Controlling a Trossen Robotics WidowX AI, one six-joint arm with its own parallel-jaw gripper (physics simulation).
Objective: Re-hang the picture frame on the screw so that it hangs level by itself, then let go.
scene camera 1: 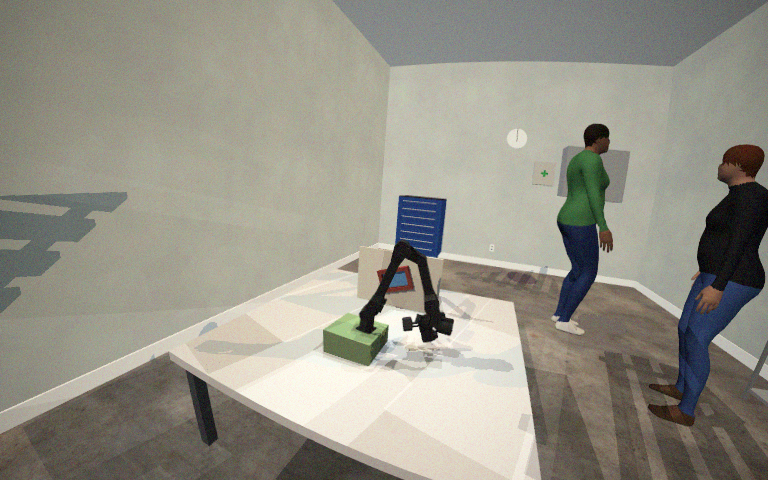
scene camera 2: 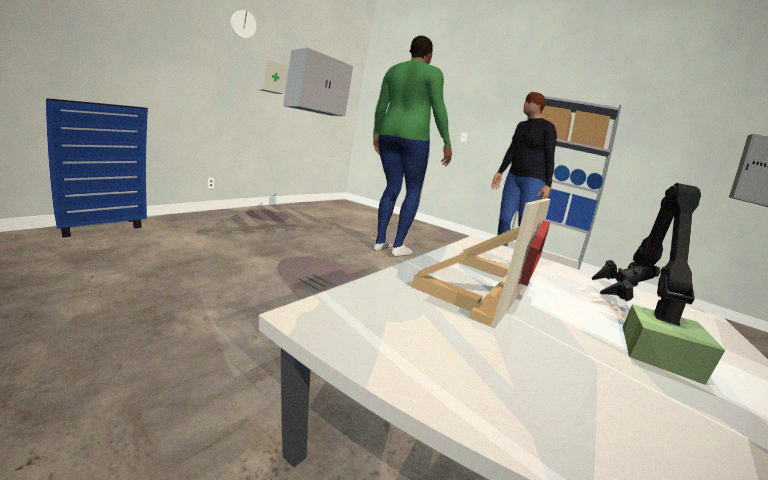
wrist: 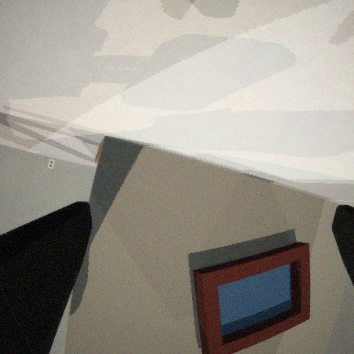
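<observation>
The red picture frame (scene camera 1: 410, 278) (scene camera 2: 534, 254) (wrist: 209, 310), with a blue picture, is on the front face of the upright beige board (scene camera 1: 368, 268) (scene camera 2: 515, 271) (wrist: 135, 200), above the table. It is tilted: in scene camera 1 its right end sits higher than its left, against the slope of the board's top edge. The arm covers part of its left side there. The screw does not show. My gripper (scene camera 1: 428, 323) (scene camera 2: 598, 285) (wrist: 218, 217) is open and empty, apart from the frame. It is low over the table, between the arm's base and the board.
The arm stands on a green block (scene camera 1: 353, 339) (scene camera 2: 671, 345) on the white table (scene camera 1: 339, 407) (scene camera 2: 430, 362). Wooden struts (scene camera 2: 447, 289) brace the board from behind. A blue drawer cabinet (scene camera 1: 420, 223) (scene camera 2: 99, 164) and two people stand beyond the table.
</observation>
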